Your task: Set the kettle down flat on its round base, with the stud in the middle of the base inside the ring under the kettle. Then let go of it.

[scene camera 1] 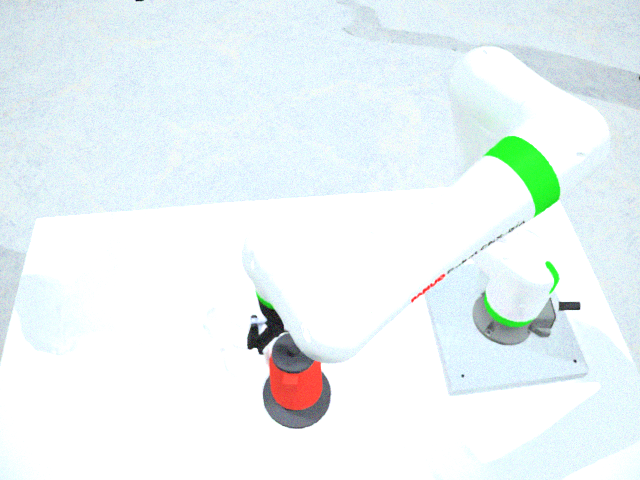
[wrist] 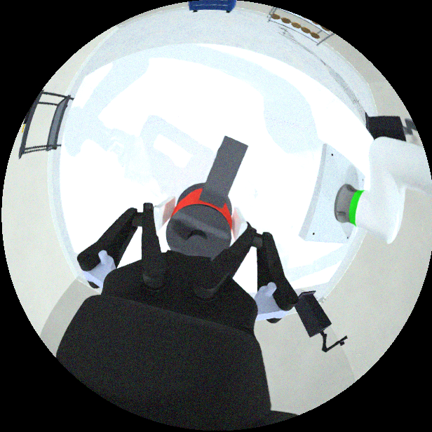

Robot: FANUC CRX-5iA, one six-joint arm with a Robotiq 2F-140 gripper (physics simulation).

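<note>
The red kettle [scene camera 1: 295, 386] [wrist: 180, 205] with a dark grey lid [scene camera 1: 292, 353] [wrist: 201, 236] stands upright over its round dark base [scene camera 1: 297, 417]. More of the base's rim shows at the near side than at the left and right in the scene view. The grey handle [wrist: 226, 167] points up and right in the wrist view. My gripper [scene camera 1: 268, 349] [wrist: 203, 209] is shut on the kettle's body, one pad on each side. The stud and the ring are hidden under the kettle, and I cannot tell whether a small gap separates kettle and base.
The arm's forearm [scene camera 1: 413, 258] passes above the white table [scene camera 1: 129, 403] and hides part of the kettle's back. The arm's foot stands on a pale mounting plate [scene camera 1: 449, 356] [wrist: 320, 215] at the right. A dark rack [wrist: 60, 122] stands beyond the table in the wrist view.
</note>
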